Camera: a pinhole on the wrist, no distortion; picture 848 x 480 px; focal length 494.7 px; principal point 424.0 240.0 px. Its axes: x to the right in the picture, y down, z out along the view. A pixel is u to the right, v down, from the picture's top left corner.
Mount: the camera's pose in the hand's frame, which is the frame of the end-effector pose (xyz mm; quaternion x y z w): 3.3 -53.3 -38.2 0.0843 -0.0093 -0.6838 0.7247
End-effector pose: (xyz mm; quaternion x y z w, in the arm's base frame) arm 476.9 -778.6 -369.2 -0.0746 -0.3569 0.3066 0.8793
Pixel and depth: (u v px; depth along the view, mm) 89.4 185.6 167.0
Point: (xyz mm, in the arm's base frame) 342.1 -784.6 -309.1
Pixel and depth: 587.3 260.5 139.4
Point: 464.8 -881.7 -262.8
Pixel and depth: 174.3 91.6 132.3
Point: 383.6 -823.6 -332.6
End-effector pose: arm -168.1 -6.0 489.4 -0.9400 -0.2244 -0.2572 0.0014
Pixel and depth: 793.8 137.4 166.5
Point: -232.8 165.2 351.6
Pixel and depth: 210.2 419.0 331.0
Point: 64.2 8.4 253.3
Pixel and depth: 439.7 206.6 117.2
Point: -176.0 57.9 406.3
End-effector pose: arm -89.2 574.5 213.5 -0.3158 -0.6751 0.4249 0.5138
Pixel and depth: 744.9 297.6 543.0
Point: -541.4 271.8 581.8
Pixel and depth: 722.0 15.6 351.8
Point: -290.6 211.3 383.5
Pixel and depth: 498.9 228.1 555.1
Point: -546.1 297.6 303.9
